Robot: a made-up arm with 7 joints. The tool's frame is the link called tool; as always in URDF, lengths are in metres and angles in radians.
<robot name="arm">
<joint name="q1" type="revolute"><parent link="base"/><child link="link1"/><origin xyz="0.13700 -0.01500 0.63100" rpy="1.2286 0.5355 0.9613"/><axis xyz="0 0 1"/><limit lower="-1.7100" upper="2.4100"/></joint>
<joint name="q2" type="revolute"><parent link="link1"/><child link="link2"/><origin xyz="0.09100 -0.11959 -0.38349" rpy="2.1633 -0.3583 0.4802"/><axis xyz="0 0 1"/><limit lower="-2.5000" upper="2.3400"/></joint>
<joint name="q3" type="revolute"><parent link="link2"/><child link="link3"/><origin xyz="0.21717 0.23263 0.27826" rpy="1.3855 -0.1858 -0.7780"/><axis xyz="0 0 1"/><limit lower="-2.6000" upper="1.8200"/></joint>
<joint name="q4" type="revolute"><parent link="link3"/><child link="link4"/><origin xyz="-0.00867 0.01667 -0.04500" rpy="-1.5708 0.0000 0.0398"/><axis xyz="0 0 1"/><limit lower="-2.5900" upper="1.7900"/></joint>
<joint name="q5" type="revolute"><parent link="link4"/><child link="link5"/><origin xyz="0.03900 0.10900 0.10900" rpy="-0.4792 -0.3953 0.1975"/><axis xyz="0 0 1"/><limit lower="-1.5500" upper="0.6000"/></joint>
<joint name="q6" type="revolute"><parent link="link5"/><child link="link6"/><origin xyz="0.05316 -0.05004 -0.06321" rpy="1.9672 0.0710 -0.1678"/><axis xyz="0 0 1"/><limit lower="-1.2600" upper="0.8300"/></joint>
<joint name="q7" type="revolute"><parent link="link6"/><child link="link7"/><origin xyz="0.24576 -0.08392 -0.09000" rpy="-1.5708 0.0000 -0.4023"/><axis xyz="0 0 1"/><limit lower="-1.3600" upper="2.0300"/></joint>
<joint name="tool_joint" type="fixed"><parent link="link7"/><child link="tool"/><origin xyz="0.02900 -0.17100 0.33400" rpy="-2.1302 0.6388 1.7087"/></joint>
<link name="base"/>
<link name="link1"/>
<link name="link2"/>
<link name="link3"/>
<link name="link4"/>
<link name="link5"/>
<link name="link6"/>
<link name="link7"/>
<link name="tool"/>
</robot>
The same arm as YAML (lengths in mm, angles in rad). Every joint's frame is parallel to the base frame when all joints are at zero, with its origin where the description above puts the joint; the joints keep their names.
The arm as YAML. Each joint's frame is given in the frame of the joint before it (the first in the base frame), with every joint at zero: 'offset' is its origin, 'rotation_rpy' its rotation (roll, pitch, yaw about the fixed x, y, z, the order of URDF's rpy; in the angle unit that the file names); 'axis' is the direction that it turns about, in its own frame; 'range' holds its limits. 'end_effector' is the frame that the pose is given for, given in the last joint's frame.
length_unit: mm
angle_unit: rad
chain:
  - id: q1
    offset: [137.0, -15.0, 631.0]
    rotation_rpy: [0.0, 0.0, 0.0]
    axis: [0.870397, -0.398899, 0.288599]
    range: [-1.71, 2.41]
  - id: q2
    offset: [-289.0, 147.0, -254.0]
    rotation_rpy: [0.0, 0.0, 0.0]
    axis: [-0.181108, 0.22301, -0.957845]
    range: [-2.5, 2.34]
  - id: q3
    offset: [262.0, 56.0, -327.0]
    rotation_rpy: [0.0, 0.0, 0.0]
    axis: [-1.0, 0.0001, 0.0]
    range: [-2.6, 1.82]
  - id: q4
    offset: [45.0, -8.0, -17.0]
    rotation_rpy: [0.0, 0.0, 0.0]
    axis: [0.0, 0.0, -1.0]
    range: [-2.59, 1.79]
  - id: q5
    offset: [109.0, 39.0, -109.0]
    rotation_rpy: [0.0, 0.0, 0.0]
    axis: [0.385008, -0.425609, -0.818917]
    range: [-1.55, 0.6]
  - id: q6
    offset: [-60.0, 75.0, 10.0]
    rotation_rpy: [0.0, 0.0, 0.0]
    axis: [-1.0, 0.0002, 0.0001]
    range: [-1.26, 0.83]
  - id: q7
    offset: [90.0, 259.0, -19.0]
    rotation_rpy: [0.0, 0.0, 0.0]
    axis: [-0.0001, 0.0, -1.0]
    range: [-1.36, 2.03]
end_effector:
  offset: [-171.0, 29.0, -334.0]
  rotation_rpy: [1.0114, -0.6387, -0.1381]

